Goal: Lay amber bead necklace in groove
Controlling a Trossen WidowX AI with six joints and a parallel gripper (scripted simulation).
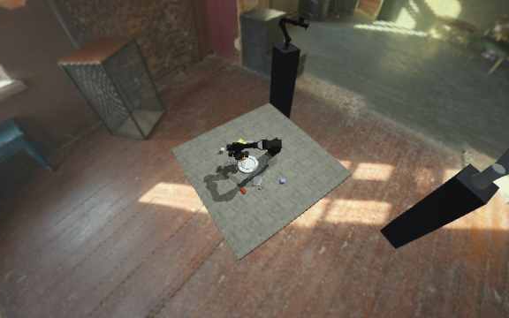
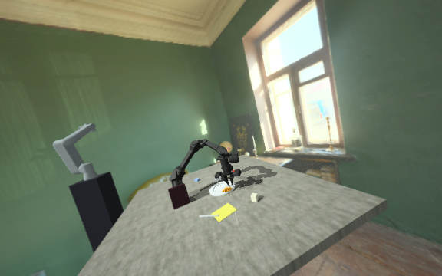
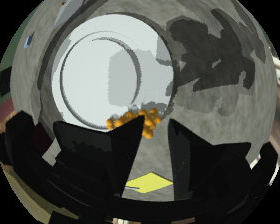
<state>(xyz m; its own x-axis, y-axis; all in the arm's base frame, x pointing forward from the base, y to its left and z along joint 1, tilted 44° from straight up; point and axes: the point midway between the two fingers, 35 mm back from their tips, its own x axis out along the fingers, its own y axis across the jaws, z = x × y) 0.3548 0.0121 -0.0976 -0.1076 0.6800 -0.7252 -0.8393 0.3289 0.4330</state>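
Right now my gripper tip is 60 mm past the board, 70 mm to the right of it and 40 mm above it. The rest, counted from my gripper tip: white stick (190 mm behind, 190 mm to the right, 40 mm below); small white cube (90 mm ahead, 200 mm to the right, 20 mm below); yellow card (110 mm behind, 200 mm to the right, 40 mm below).
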